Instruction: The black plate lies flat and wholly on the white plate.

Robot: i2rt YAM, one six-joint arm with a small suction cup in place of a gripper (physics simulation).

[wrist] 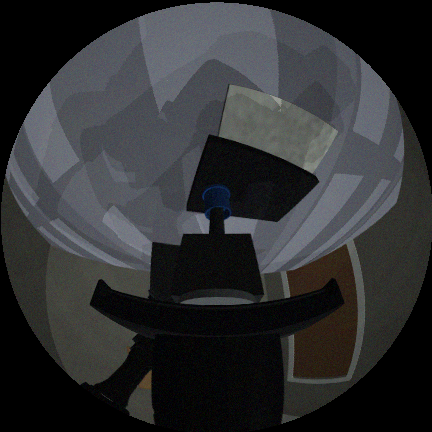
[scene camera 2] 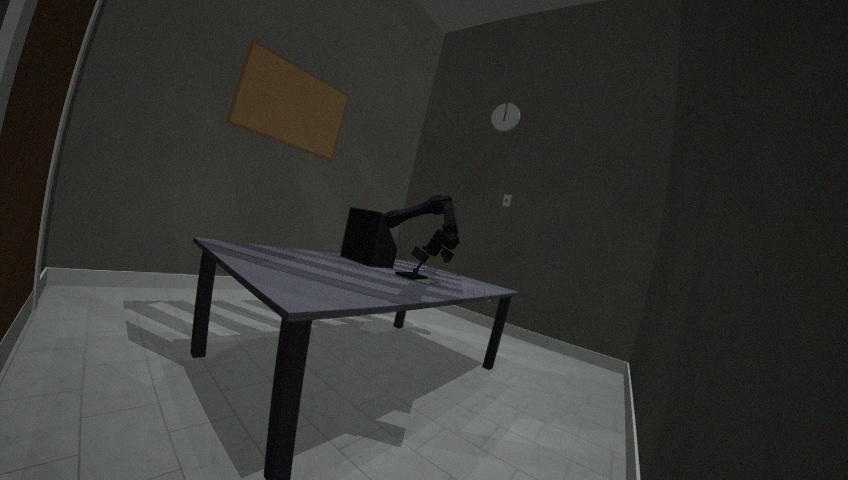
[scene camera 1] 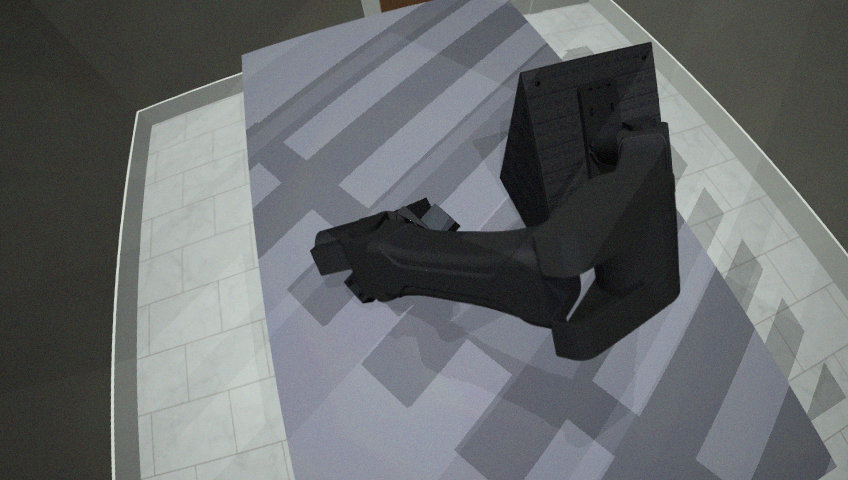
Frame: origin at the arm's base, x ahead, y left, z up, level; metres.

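Seen in the pictures: hand, its tool point: (wrist: 216,193) (scene camera 2: 413,274); arm's base, origin of its link: (scene camera 2: 375,230) (scene camera 1: 602,144).
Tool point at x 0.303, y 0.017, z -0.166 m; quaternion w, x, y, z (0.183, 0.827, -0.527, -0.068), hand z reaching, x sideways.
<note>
Pixels of each thing's top centre, then the offset from my tool point to it. Level surfaces: height alone.
- square black plate, centre of its top: (wrist: 256,193) (scene camera 2: 412,274) dx +0.022, dy -0.039, dz +0.006 m
- mottled white plate, centre of its top: (wrist: 268,171) (scene camera 2: 415,278) dx +0.049, dy -0.040, dz -0.005 m
- grey-striped table, height of its surface: dz -0.011 m
In the wrist view the square black plate (wrist: 257,181) lies flat on the table, and its far edge covers the near part of the mottled white plate (wrist: 278,128). Most of the white plate shows beyond it. My blue suction cup (wrist: 216,197) presses on the black plate near its near left corner. In scene camera 2 the cup (scene camera 2: 418,270) meets the black plate (scene camera 2: 409,274) at the table top. In scene camera 1 the arm (scene camera 1: 462,262) hides both plates and the cup.
The arm's dark base block (scene camera 1: 570,119) (scene camera 2: 364,245) stands at the back of the grey-striped table (scene camera 1: 354,90) (scene camera 2: 295,286). The table's right edge is close to the plates. A tiled floor and dark walls surround the table.
</note>
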